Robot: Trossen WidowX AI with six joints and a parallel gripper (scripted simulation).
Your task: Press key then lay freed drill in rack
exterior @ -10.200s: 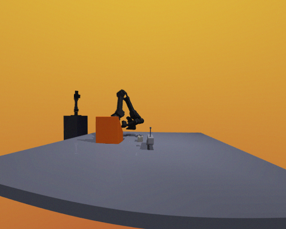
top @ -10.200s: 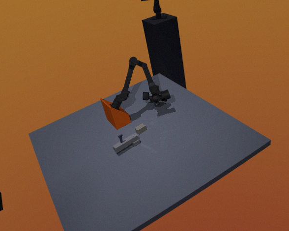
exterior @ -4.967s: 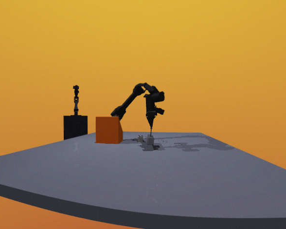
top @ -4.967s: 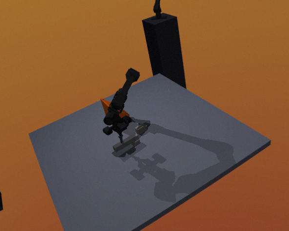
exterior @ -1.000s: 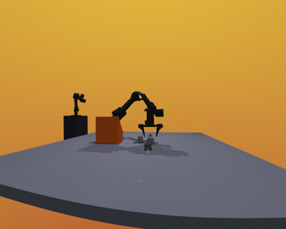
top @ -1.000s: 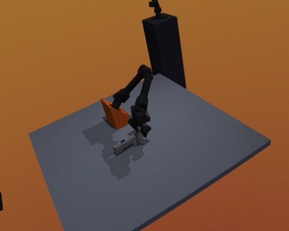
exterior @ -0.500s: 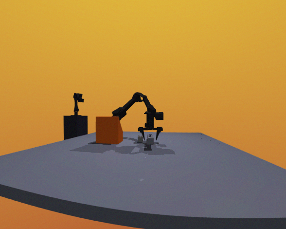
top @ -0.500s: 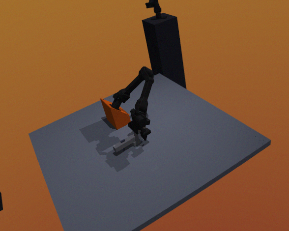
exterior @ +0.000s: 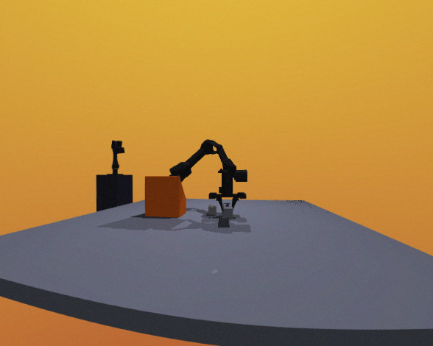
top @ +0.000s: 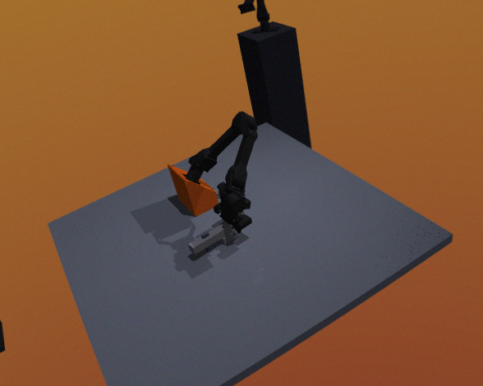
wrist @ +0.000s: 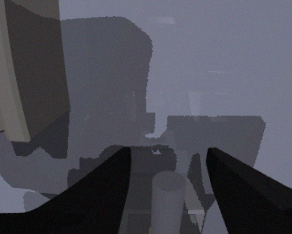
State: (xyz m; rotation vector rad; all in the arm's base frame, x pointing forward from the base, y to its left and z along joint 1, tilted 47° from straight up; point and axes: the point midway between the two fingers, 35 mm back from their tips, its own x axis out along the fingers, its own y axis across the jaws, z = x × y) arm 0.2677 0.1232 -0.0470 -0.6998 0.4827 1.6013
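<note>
Right now the drill is 5 cm to the right of my gripper tip and 3 cm above it. From my gripper tip the other things lie so: rack: 9 cm behind, 4 cm to the left; blue key: 2 cm ahead, 14 cm to the right, 4 cm above.
</note>
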